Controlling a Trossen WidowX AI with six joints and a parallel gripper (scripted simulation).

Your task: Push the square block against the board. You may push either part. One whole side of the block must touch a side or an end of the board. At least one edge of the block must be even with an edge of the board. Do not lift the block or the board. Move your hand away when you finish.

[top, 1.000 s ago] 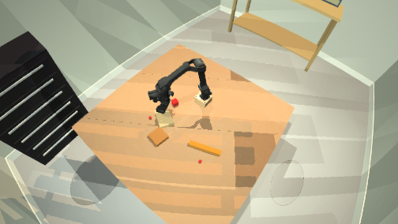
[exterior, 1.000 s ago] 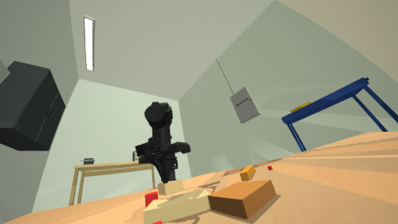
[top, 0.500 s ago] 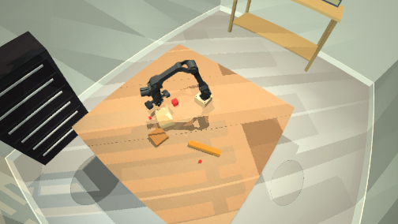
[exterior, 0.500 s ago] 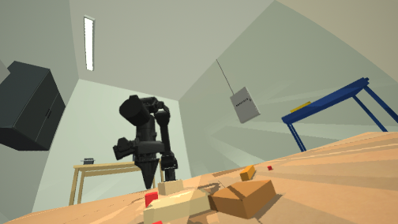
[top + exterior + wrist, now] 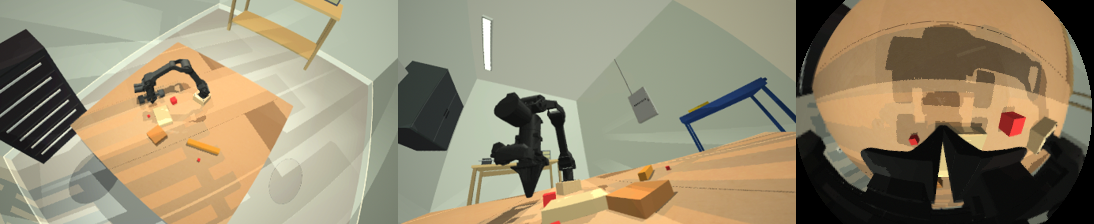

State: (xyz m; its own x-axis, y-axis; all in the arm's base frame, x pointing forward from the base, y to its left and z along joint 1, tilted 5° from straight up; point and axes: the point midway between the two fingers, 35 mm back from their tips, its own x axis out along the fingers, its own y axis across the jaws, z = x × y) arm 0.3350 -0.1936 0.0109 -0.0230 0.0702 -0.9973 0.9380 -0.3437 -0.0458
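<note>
The cream flat piece lies 11 cm to the left of my gripper tip and 4 cm below it. The rest, counted from my gripper tip: small red cube 15 cm behind, 6 cm to the left, 4 cm below; then long thin orange board 48 cm to the left, 5 cm behind, 4 cm below; then orange square block 20 cm to the left, 13 cm ahead, 4 cm below.
</note>
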